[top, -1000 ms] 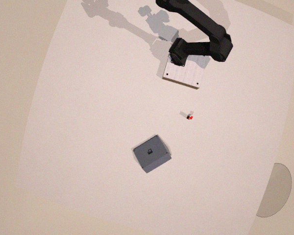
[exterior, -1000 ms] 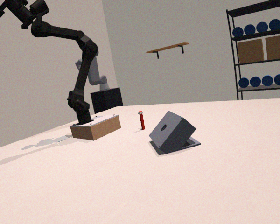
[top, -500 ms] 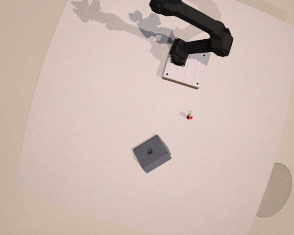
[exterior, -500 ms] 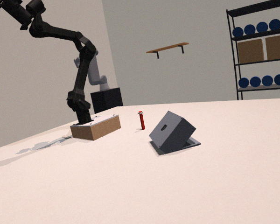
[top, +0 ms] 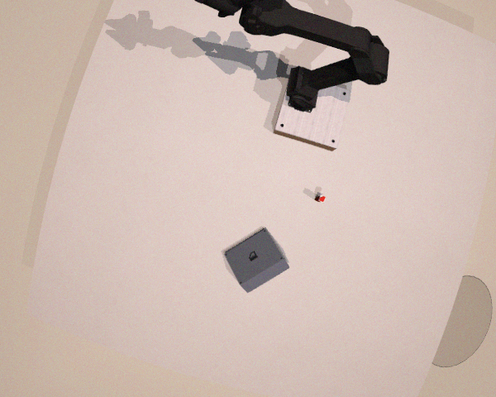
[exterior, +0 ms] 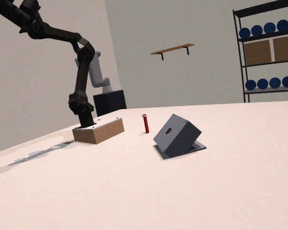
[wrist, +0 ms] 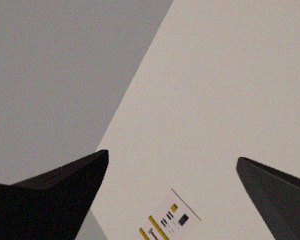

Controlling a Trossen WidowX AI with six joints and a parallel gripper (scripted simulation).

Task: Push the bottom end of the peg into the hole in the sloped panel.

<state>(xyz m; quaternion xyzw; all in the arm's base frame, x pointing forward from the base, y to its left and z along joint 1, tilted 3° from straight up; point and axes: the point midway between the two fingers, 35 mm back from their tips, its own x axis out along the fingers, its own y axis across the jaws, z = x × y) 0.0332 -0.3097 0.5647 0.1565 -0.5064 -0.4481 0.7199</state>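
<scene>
The red peg lies 59 cm below my gripper tip, 46 cm to the left of it and 24 cm ahead of it. Also, from my gripper tip: sloped grey panel (61 cm below, 44 cm ahead, 35 cm to the left).
</scene>
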